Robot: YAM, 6 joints.
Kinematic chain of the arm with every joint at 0, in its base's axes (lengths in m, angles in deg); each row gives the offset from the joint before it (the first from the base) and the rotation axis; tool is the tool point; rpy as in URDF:
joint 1: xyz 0 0 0.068 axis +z
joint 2: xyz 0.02 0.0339 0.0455 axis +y
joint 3: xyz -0.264 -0.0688 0 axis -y
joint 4: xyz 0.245 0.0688 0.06 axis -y
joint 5: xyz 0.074 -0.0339 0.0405 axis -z
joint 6: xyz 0.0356 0 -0.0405 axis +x
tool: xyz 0 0 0 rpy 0 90 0
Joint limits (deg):
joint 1: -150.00..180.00
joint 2: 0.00..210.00
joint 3: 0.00..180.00
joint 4: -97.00..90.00
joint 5: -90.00..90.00
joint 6: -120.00..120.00
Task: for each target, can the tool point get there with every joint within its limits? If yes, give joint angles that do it. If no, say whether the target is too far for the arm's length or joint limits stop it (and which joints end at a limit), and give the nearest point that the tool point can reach.
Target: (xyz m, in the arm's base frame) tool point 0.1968 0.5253 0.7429
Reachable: no: too far | nearest point 0.1501 0.4007 0.5881 | short by 0.204 m
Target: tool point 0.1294 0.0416 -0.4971
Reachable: no: joint limits stop it (at a limit: joint 2) | nearest point 0.1577 0.0507 -0.3707 | short by 0.130 m
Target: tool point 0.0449 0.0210 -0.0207
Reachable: yes | joints -7.92 169.58 30.99 -56.39 -49.21 -85.00
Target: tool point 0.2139 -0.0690 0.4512
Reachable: yes | joints -23.17 63.80 79.37 -28.31 -35.65 35.06
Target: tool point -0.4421 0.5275 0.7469
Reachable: no: too far | nearest point -0.3046 0.3635 0.5440 | short by 0.295 m
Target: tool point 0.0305 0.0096 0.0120
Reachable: yes | joints 112.09 183.50 22.49 -53.62 63.61 27.67
